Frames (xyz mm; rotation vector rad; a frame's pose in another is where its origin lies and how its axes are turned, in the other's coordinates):
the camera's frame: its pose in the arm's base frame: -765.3 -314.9 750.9 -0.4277 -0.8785 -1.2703
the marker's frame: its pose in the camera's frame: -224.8 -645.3 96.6 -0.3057 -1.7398 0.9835
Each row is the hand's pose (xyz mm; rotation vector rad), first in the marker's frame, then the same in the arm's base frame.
Working: the marker's frame: its pose in the arm's base frame: -1415.2 -281.2 521.0 -2.0472 -1.5040 0.1964

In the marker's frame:
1: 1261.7 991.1 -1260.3 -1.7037 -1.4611 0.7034
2: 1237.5 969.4 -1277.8 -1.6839 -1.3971 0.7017
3: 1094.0 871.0 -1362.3 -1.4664 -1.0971 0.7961
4: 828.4 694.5 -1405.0 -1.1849 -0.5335 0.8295
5: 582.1 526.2 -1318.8 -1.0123 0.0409 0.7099
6: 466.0 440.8 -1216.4 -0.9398 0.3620 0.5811
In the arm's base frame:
1: 404.8 216.1 1297.6 1.3238 0.4861 -0.3772
2: 386.1 191.8 1318.2 1.3810 0.5040 -0.3538
3: 292.0 49.0 1408.7 1.7420 0.5302 -0.3345
4: 72.0 -174.6 1480.0 2.3185 0.5834 -0.1171
5: -191.6 -335.1 1445.7 2.7564 0.6749 0.3616
6: -348.3 -386.9 1382.3 2.9140 0.7555 0.7444

